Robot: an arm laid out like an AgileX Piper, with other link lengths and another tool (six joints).
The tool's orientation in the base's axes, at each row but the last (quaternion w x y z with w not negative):
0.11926 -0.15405 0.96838 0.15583
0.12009 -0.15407 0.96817 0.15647
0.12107 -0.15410 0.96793 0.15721
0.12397 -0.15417 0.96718 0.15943
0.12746 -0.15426 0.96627 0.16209
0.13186 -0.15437 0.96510 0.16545
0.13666 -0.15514 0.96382 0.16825
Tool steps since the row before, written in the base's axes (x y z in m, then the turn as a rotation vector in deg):
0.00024 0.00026 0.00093 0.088 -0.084 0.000
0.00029 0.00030 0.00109 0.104 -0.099 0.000
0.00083 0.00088 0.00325 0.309 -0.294 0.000
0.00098 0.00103 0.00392 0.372 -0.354 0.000
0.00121 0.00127 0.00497 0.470 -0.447 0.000
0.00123 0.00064 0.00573 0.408 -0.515 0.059
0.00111 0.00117 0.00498 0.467 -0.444 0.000
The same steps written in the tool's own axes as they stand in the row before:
-0.00055 0.00040 -0.00073 -0.059 -0.105 -0.012
-0.00065 0.00046 -0.00085 -0.070 -0.124 -0.014
-0.00191 0.00138 -0.00254 -0.209 -0.369 -0.043
-0.00230 0.00166 -0.00306 -0.251 -0.445 -0.052
-0.00291 0.00209 -0.00386 -0.318 -0.562 -0.065
-0.00304 0.00175 -0.00474 -0.261 -0.585 -0.156
-0.00288 0.00207 -0.00385 -0.315 -0.559 -0.064

